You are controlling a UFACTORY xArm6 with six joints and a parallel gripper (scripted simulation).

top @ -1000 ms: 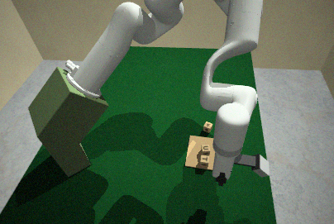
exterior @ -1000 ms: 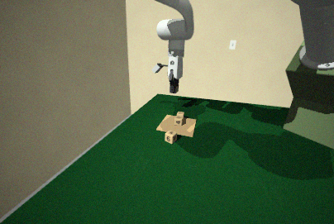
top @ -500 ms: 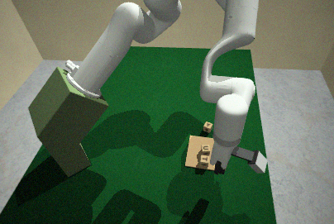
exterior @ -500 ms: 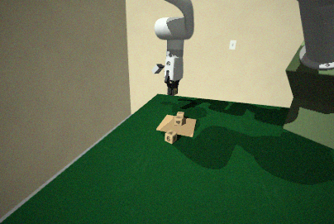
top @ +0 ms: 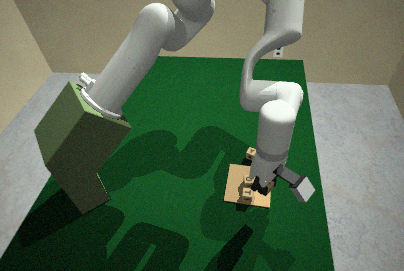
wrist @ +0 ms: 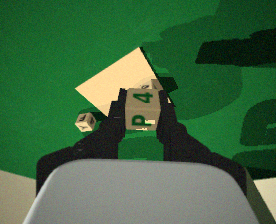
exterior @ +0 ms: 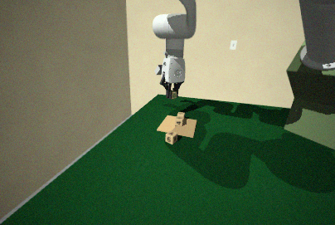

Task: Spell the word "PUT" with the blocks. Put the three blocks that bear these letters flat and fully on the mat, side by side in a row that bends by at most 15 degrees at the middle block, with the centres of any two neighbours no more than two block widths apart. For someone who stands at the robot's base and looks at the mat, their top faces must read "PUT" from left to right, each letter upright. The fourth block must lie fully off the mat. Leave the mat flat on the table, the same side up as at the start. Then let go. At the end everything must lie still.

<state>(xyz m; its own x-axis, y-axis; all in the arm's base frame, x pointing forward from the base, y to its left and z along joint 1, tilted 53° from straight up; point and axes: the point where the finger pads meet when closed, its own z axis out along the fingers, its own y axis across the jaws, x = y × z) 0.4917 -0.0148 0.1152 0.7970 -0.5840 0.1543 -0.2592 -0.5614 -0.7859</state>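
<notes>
The mat lies 7 cm behind my hand, 5 cm to the left of it and 12 cm below it. Also, from my hand: P block 1 cm below.
</notes>
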